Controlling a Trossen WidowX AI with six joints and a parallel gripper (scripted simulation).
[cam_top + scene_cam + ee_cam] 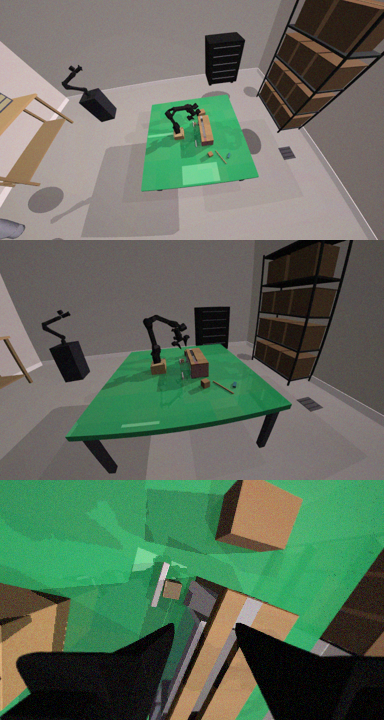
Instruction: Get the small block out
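The tan block is 14 cm below my gripper tip and 2 cm behind it. Round my gripper tip: brown cube: 48 cm to the right, 13 cm below, 4 cm ahead; then long wooden box: 16 cm to the right, 10 cm below, 4 cm ahead; then tan box: 16 cm to the left, 13 cm below, 11 cm ahead.
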